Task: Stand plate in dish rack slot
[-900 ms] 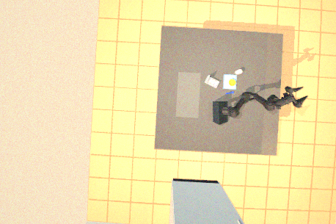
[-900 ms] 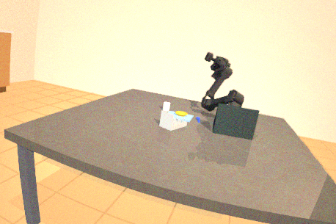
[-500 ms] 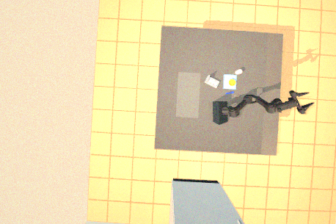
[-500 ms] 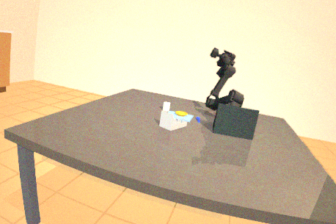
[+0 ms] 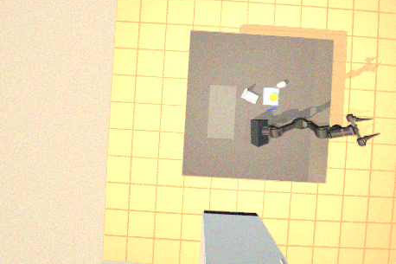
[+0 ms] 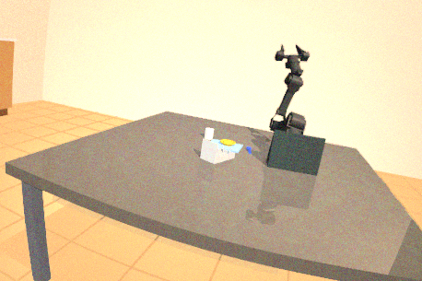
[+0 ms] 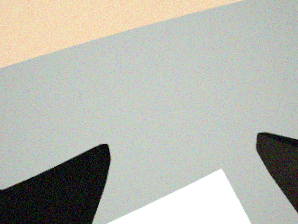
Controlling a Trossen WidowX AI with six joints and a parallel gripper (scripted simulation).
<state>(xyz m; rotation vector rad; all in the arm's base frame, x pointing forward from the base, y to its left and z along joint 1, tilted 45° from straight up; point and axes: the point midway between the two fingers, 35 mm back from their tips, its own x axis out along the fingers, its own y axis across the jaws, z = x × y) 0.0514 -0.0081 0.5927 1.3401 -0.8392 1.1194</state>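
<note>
My gripper tip is now 53 cm above the yellow plate, 30 cm to the right of it and 22 cm short of it. The rest, counted from my gripper tip: white cup 52 cm below, 33 cm ahead, 24 cm to the left; blue spoon 54 cm below, 31 cm to the left, 11 cm ahead; light blue mat 54 cm below, 32 cm to the left, 23 cm ahead.
</note>
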